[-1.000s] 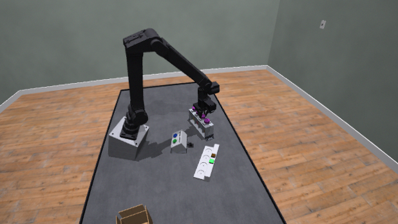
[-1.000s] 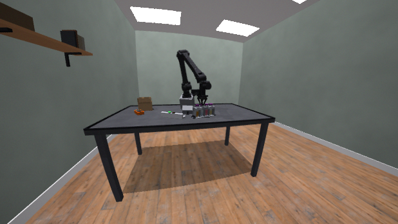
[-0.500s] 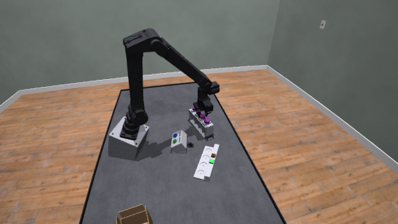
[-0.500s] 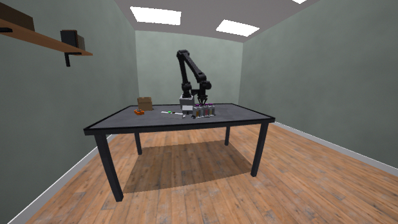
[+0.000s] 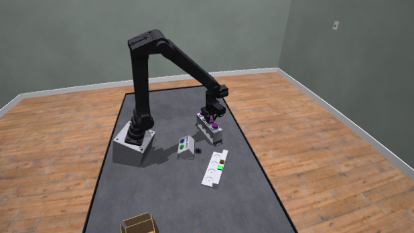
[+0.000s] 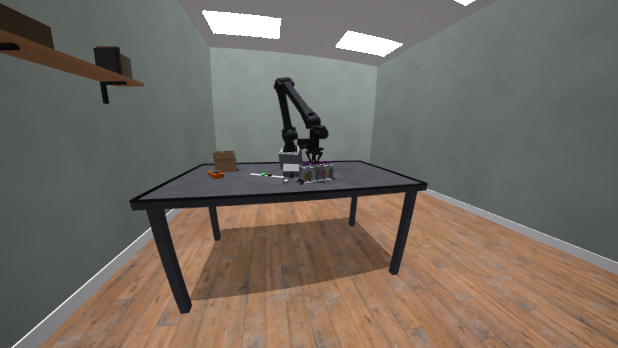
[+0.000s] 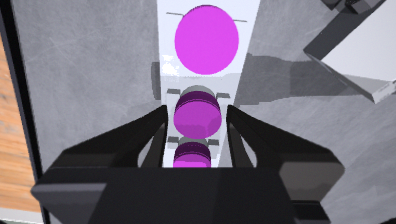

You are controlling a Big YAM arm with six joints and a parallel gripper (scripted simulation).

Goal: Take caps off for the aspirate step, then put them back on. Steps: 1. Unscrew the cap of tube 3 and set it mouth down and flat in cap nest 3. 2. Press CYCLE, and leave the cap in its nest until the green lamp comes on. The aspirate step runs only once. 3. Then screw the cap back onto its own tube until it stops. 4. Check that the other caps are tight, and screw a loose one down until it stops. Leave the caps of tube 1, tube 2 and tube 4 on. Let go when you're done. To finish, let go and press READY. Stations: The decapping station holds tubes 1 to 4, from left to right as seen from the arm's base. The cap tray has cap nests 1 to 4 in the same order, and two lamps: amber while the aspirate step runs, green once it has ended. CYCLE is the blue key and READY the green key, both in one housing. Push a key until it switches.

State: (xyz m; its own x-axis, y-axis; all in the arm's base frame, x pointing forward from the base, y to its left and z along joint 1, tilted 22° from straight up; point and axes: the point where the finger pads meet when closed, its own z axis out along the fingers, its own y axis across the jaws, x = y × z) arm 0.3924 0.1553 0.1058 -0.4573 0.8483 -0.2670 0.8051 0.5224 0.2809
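The cap lies right at my hand. From my hand the other things lie so: blue key 170 mm behind, 110 mm to the right, 50 mm below; then key housing 160 mm behind, 130 mm to the right, 60 mm below; then green key 170 mm behind, 150 mm to the right, 50 mm below.
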